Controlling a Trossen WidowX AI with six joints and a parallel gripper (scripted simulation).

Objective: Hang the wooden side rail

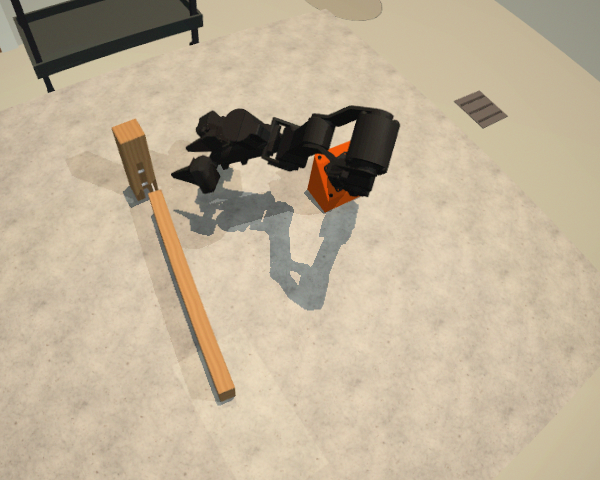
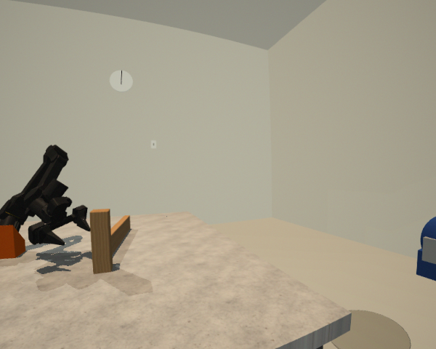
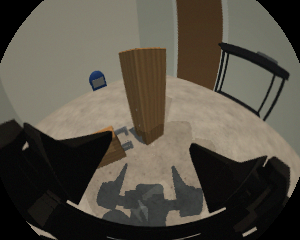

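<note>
Now: the wooden headboard post 70 mm ahead of my gripper tip and 50 mm to the right of it.
</note>
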